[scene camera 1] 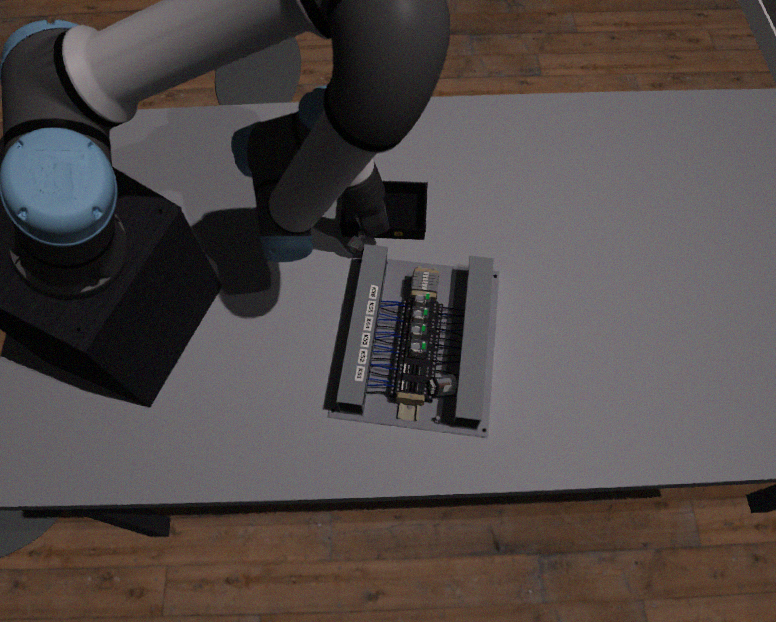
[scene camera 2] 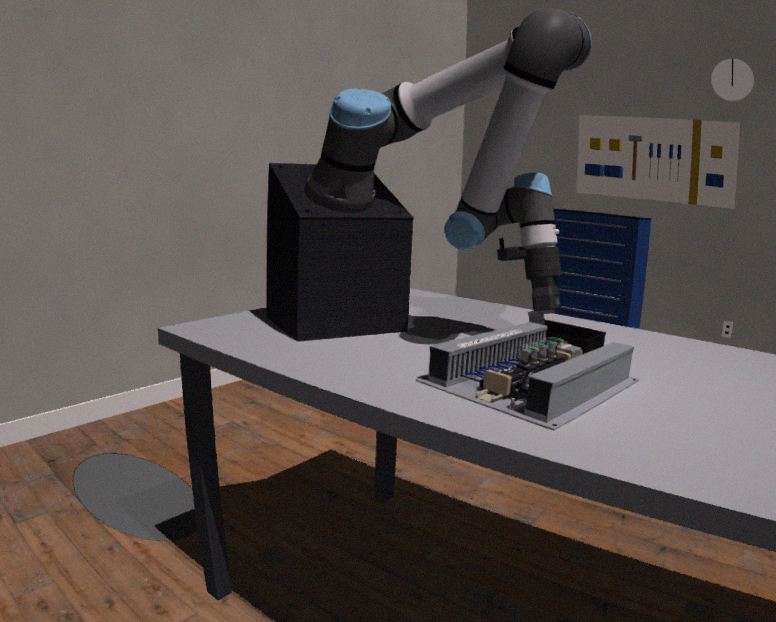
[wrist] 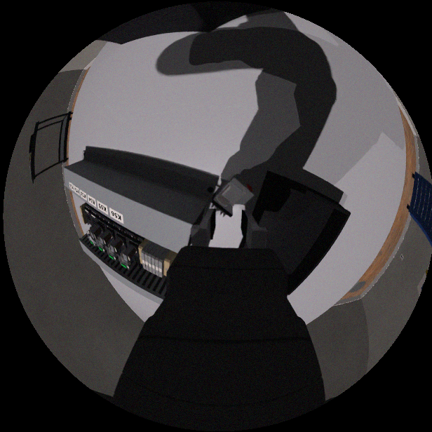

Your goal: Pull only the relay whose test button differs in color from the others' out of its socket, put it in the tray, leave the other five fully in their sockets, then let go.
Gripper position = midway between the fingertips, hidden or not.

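Observation:
Scene camera 2 gives you the gripper [scene camera 2: 538, 341], and in scene camera 1 you'd see the gripper [scene camera 1: 372, 244] as well. With the wrist view, it's the gripper [wrist: 228, 218] again, plus a panel [wrist: 193, 185].

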